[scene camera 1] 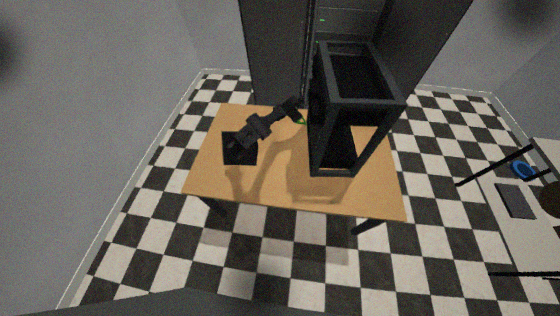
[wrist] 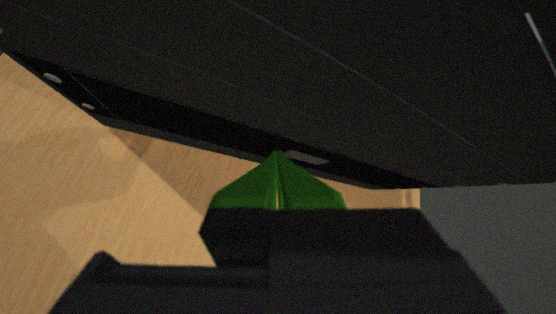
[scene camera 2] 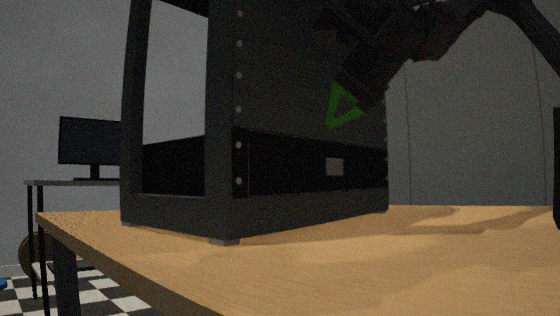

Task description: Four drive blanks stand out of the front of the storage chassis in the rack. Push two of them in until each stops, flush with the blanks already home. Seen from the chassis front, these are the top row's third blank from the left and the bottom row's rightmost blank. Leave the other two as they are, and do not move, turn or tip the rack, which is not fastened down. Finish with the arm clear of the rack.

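Frame: origin at the arm's base, x ahead, y left, z up, level; metres.
Seen in the pictures: gripper, fingertip midpoint: (scene camera 1: 305,124) (wrist: 277,157) (scene camera 2: 328,125).
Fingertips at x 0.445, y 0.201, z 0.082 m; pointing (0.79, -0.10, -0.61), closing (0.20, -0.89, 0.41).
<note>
Pixels of each thing's top centre, then the offset from my fingertips to it. "*": a spot on its surface instead. Level surfaces: height alone.
- black panel at its top centre: (wrist: 328,144) (scene camera 2: 331,141) (scene camera 1: 311,132) 0.017 m down, 0.037 m ahead, 0.062 m right
- grey label at a spot on its surface: (wrist: 307,157) (scene camera 2: 334,163) * 0.056 m down, 0.031 m ahead, 0.062 m right
- wooden table at its surface level: 0.164 m down
The dark open-framed rack (scene camera 1: 370,104) (scene camera 2: 219,125) stands upright on the table. The dark chassis front (scene camera 2: 285,90) (wrist: 300,75) fills its front above a black panel (scene camera 2: 290,172) (wrist: 200,125) with a grey label (scene camera 2: 334,166) (wrist: 307,157). Thin seams cross the front in the wrist view, but it is too dark to tell the single blanks apart or how far any stands out. My gripper (scene camera 1: 303,121) (scene camera 2: 330,124) (wrist: 277,157) is shut and empty, its green fingertips pointing down and towards the front, low on it. I cannot tell whether they touch it. The arm hides part of the front in scene camera 2.
The wooden table (scene camera 1: 270,195) (scene camera 2: 350,270) (wrist: 75,200) bears the arm's black base plate (scene camera 1: 232,159) to the left of the rack in scene camera 1. A tall dark cabinet (scene camera 1: 275,50) stands behind the table. A monitor (scene camera 2: 89,140) stands on a side desk.
</note>
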